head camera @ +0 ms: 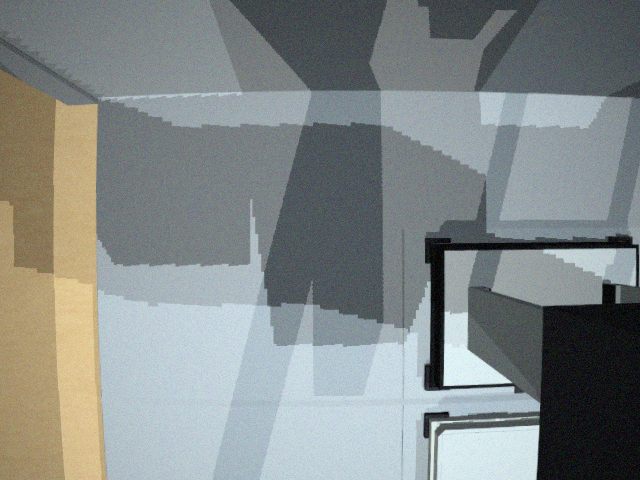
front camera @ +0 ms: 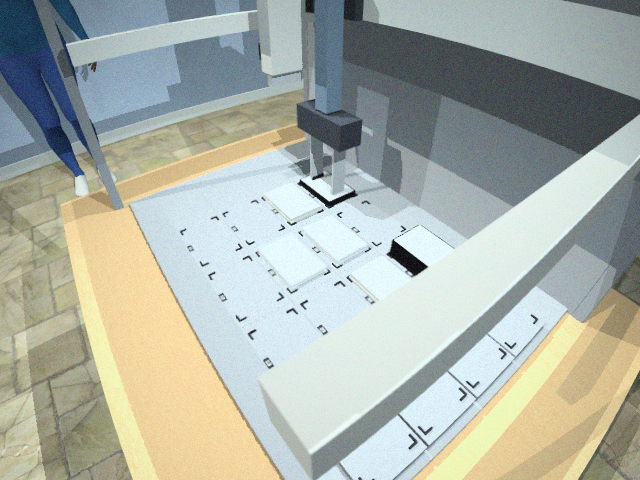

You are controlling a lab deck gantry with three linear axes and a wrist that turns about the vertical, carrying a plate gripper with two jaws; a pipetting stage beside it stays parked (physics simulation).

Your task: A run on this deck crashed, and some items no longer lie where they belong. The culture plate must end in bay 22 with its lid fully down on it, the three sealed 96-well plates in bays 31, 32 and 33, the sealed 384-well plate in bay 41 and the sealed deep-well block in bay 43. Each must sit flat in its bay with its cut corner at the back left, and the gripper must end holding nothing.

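Seen in the pictures: gripper, fingertip midpoint: [front camera: 326, 184]; robot's base, link origin: [front camera: 181, 232].
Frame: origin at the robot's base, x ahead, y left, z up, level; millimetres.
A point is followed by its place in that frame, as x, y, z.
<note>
My gripper [front camera: 327, 187] {64, 364, 15} is down at the dark-sided sealed plate [front camera: 310, 187] {48, 324, 13} [head camera: 437, 320] {2, 362, 8} in bay 41. Its jaws stand apart along the plate's length, with their tips at its white top. I cannot tell whether they are open or hold it. The plate looks flat within its corner marks. White plates lie in bay 31 [front camera: 293, 202] {77, 254, 14} [head camera: 485, 454] {30, 282, 14}, bay 32 [front camera: 337, 238] {239, 258, 14} and bay 33 [front camera: 379, 276] {369, 254, 14}. The culture plate [front camera: 292, 259] {236, 147, 17} in bay 22 appears covered. The tall dark deep-well block [front camera: 423, 245] {379, 361, 42} is in bay 43, partly hidden. Cut corners are mostly unclear.
A pale frame beam [front camera: 444, 299] {622, -12, 400} crosses the front view and hides part of the deck. The parked pipetting stage [front camera: 281, 38] hangs left of the gripper column [front camera: 329, 56] {84, 351, 334}. A dark wall [front camera: 465, 155] {339, 500, 180} rises behind the deck. White pads [front camera: 439, 403] {605, 154, 14} line the right edge.
</note>
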